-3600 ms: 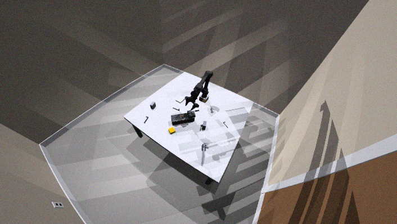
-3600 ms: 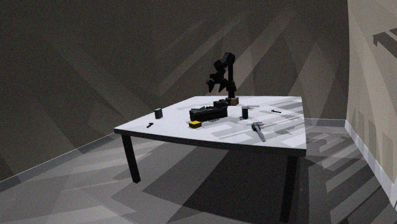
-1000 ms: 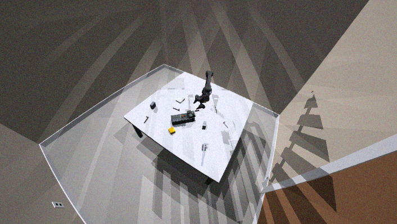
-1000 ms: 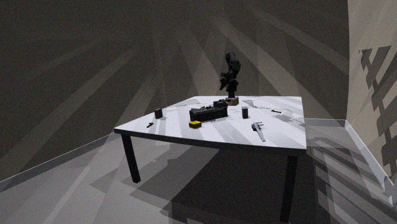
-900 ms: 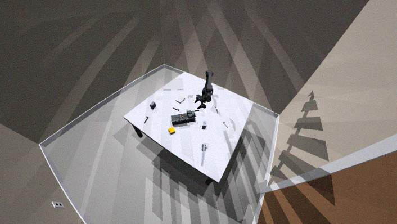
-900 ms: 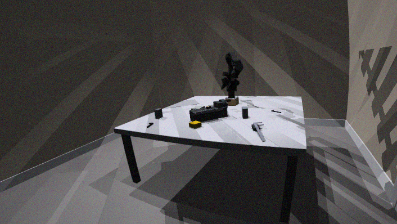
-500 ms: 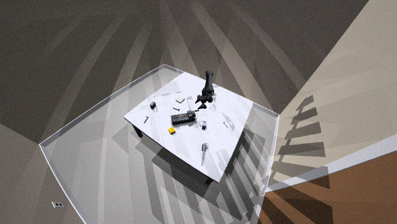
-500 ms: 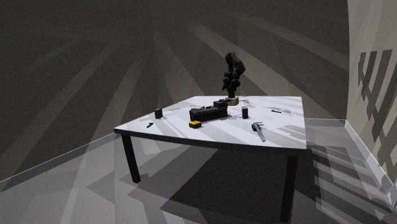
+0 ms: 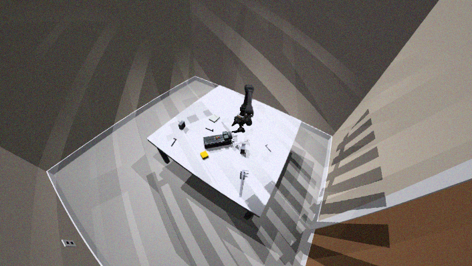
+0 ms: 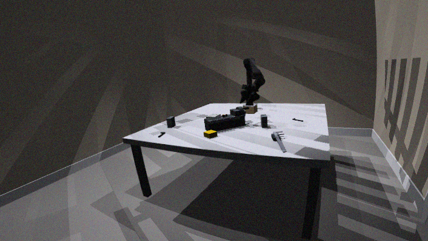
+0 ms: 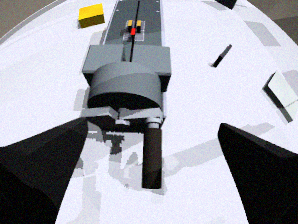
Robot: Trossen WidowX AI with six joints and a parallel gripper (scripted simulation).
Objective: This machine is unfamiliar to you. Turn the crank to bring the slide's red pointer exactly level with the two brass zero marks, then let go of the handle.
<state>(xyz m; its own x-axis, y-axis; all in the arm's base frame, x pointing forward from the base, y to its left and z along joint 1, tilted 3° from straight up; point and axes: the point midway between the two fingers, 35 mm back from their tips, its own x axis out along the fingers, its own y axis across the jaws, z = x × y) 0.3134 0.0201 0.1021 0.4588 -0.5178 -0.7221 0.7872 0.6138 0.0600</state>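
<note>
My gripper tip is now 4 cm above the dark crank handle, 1 cm to the right of it and 1 cm past it. Also, from my gripper tip: yellow block: 31 cm ahead, 15 cm to the right, 12 cm below; then red pointer: 11 cm ahead, 10 cm to the right, 5 cm below.
</note>
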